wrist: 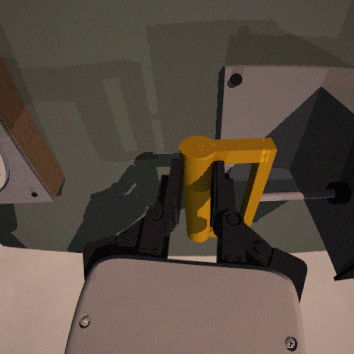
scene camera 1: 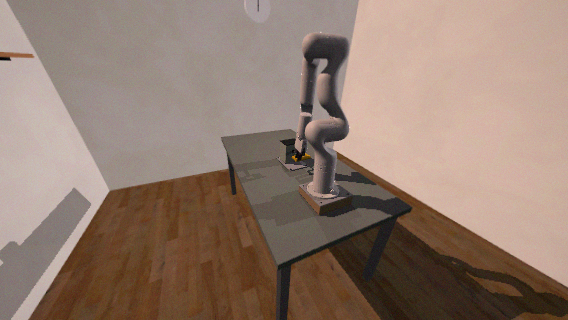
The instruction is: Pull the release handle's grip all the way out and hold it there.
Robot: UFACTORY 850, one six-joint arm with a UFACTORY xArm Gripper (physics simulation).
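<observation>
The release handle's yellow grip (scene camera 1: 301, 157) (wrist: 198, 187) is a D-shaped frame with a thick round bar. In the wrist view a metal rod (wrist: 300, 195) runs from the grip's far side to a black collar (wrist: 338, 193) on the dark housing (wrist: 320, 150), and a length of the rod shows between them. My gripper (wrist: 197, 171) is shut on the grip's round bar, one black finger on each side, the right finger inside the frame's opening. In the scene view the gripper (scene camera 1: 300, 156) is small and dark against the grip, so its fingers are hard to make out there.
The housing stands on a light base plate (scene camera 1: 296, 166) (wrist: 270, 95) with a dark bolt at its corner. The grey-green table (scene camera 1: 260, 200) carries them. The arm's own wood-sided base (scene camera 1: 325, 205) (wrist: 35, 140) stands nearer the table's front end.
</observation>
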